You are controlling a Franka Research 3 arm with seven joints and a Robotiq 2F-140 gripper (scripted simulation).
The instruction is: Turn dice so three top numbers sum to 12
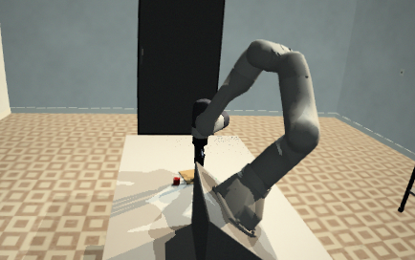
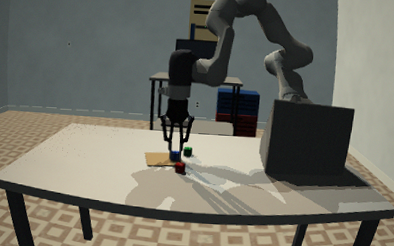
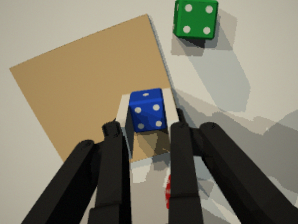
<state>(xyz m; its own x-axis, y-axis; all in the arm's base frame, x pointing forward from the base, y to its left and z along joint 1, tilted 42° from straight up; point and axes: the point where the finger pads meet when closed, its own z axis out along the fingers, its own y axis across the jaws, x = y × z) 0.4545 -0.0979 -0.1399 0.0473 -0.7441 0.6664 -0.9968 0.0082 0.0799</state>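
My hand is 2 cm above the blue die. Round my hand: red die: 3 cm behind, 11 cm to the left, 3 cm below; then green die: 5 cm behind, 7 cm to the right, 3 cm below; then tan mat: 5 cm ahead, 4 cm below.
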